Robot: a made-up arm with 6 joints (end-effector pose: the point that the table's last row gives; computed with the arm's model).
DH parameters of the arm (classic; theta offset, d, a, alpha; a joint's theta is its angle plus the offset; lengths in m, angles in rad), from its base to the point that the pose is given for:
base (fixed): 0.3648 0 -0.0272 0
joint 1: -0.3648 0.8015 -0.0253 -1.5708
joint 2: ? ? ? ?
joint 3: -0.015 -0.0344 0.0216 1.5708
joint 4: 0 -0.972 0.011 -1.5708
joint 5: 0 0.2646 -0.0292 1.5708
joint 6: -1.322 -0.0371 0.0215 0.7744
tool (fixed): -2.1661 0.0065 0 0
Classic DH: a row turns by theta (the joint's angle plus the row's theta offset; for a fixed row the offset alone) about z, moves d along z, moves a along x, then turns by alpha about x.
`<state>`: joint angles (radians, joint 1 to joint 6).
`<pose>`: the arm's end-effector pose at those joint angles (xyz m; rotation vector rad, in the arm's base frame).
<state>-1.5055 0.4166 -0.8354 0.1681 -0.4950 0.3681</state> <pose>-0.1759 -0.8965 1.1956 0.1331 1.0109 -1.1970</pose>
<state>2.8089 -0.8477 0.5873 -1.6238 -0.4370 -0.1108</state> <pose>0.6600 -0.2932 2.7248 -1.4667 -1.8770 -1.6187</pose>
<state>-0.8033 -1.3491 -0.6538 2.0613 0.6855 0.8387</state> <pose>-0.4751 0.7002 1.8826 2.9391 0.3647 -0.8908</pose>
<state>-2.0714 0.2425 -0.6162 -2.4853 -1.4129 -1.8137</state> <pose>-0.2009 -0.8907 1.3496 -2.2533 0.0808 -0.6872</pose>
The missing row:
joint 2: 1.5558 0 -1.4667 3.1416
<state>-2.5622 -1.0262 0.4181 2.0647 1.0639 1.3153</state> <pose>1.2116 0.5891 2.5405 1.3956 -1.9569 -1.5404</pose>
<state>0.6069 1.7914 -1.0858 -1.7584 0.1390 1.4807</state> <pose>0.2303 0.2688 0.5108 -1.3277 1.6368 0.0168</pose>
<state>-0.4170 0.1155 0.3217 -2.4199 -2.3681 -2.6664</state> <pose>1.1074 -0.1959 2.3020 0.4446 2.7936 -0.4574</pose>
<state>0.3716 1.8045 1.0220 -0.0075 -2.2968 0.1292</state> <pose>1.9516 0.5373 -0.2539 -0.8799 2.0571 0.3246</pose>
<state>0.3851 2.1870 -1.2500 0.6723 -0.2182 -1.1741</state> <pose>0.1845 -0.0829 0.1133 -1.6399 2.2745 -0.2403</pose>
